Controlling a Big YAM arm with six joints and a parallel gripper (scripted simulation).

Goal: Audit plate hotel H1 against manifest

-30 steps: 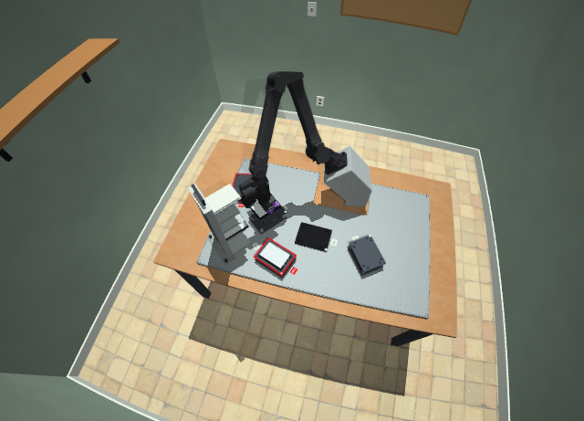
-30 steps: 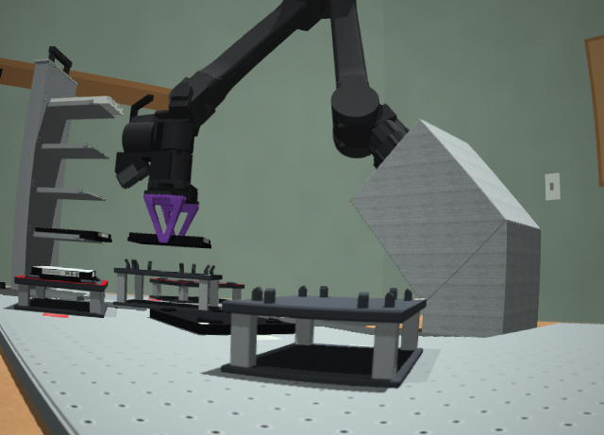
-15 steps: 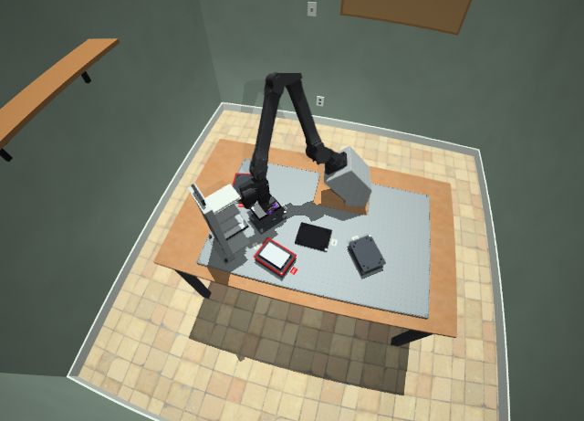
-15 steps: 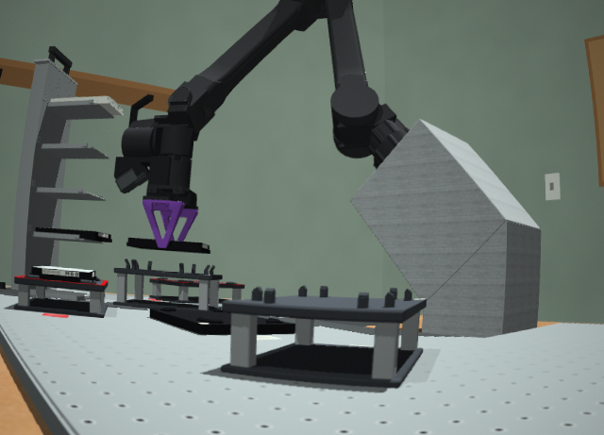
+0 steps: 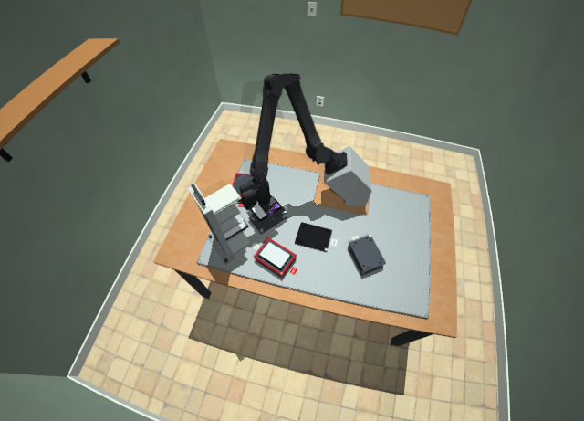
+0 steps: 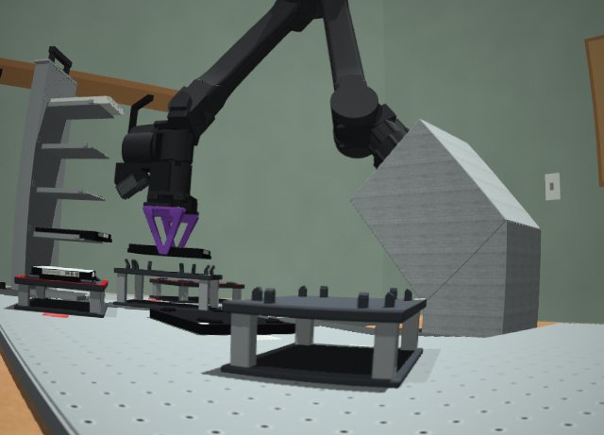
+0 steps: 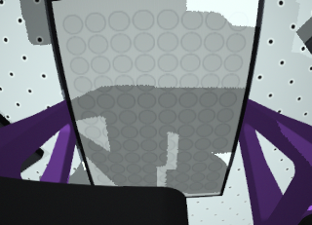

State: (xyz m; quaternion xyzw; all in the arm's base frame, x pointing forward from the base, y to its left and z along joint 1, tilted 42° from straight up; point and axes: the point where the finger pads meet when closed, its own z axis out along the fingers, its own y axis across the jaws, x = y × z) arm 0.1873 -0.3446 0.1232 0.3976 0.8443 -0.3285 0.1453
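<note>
The regrip nest is 40 mm below my hand. The rest, counted from my hand: H1 deck label 160 mm ahead, 100 mm below, 40 mm to the right; then RG deck label 100 mm below, 80 mm to the left, 70 mm behind; then QR2 deck label 150 mm to the right, 100 mm below, 70 mm behind.
</note>
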